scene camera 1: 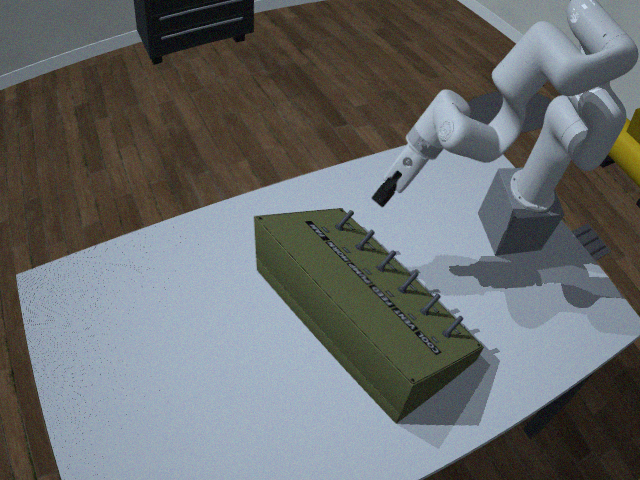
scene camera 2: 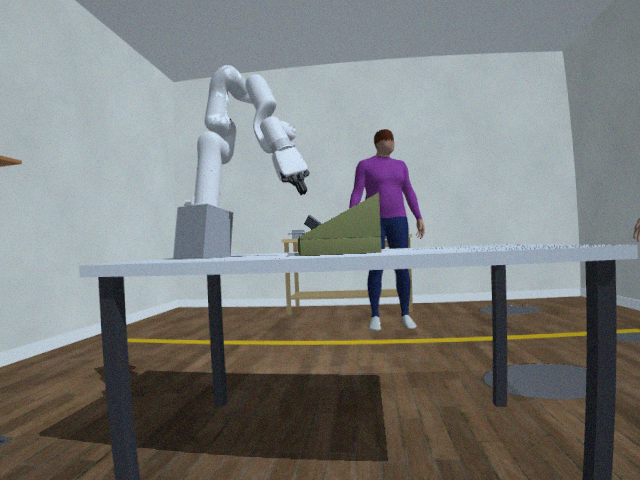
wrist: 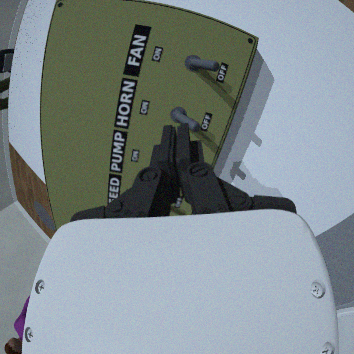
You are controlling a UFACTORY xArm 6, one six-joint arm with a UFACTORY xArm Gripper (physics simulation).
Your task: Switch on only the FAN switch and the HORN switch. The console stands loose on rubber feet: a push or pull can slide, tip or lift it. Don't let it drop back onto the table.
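Where they show: gripper, fingertip midpoint: (scene camera 1: 378,201) (scene camera 2: 304,193) (wrist: 178,142); arm's base at its link origin: (scene camera 1: 532,191) (scene camera 2: 205,209) (wrist: 339,319).
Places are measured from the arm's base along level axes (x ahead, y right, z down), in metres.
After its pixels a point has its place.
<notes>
The olive wedge console (scene camera 1: 330,289) {x 0.586, y 0.034, z 0.006 m} (scene camera 2: 351,232) {x 0.530, y 0.277, z 0.118 m} (wrist: 80,100) {x 0.548, y 0.129, z 0.029 m} sits flat on the table. Its row of levers stands along the low edge facing the robot base. The FAN lever (scene camera 1: 344,220) {x 0.422, y 0.211, z 0.070 m} (wrist: 202,63) {x 0.414, y 0.214, z 0.062 m} is at the far end of the row and leans to its OFF label. The HORN lever (scene camera 1: 364,240) {x 0.418, y 0.140, z 0.071 m} (wrist: 185,119) {x 0.410, y 0.145, z 0.064 m} is beside it and also leans to OFF. The other levers in scene camera 1 lean the same way. My gripper (scene camera 1: 378,202) {x 0.386, y 0.151, z -0.026 m} (scene camera 2: 302,193) {x 0.386, y 0.151, z -0.026 m} (wrist: 178,142) {x 0.386, y 0.151, z -0.026 m} is shut and empty, above the console's low edge near the FAN end. In the wrist view its fingers hide the PUMP lever.
The white table (scene camera 1: 155,335) {x 0.916, y 0.230, z 0.185 m} (scene camera 2: 465,255) {x 0.777, y 0.540, z 0.192 m} carries the console and the grey robot base block (scene camera 1: 532,227) {x 0.036, y -0.057, z 0.060 m} (scene camera 2: 202,232) {x 0.018, y 0.109, z 0.092 m}. A person in purple (scene camera 2: 385,186) stands behind the table in scene camera 2. A dark drawer cabinet (scene camera 1: 193,25) stands on the floor in scene camera 1.
</notes>
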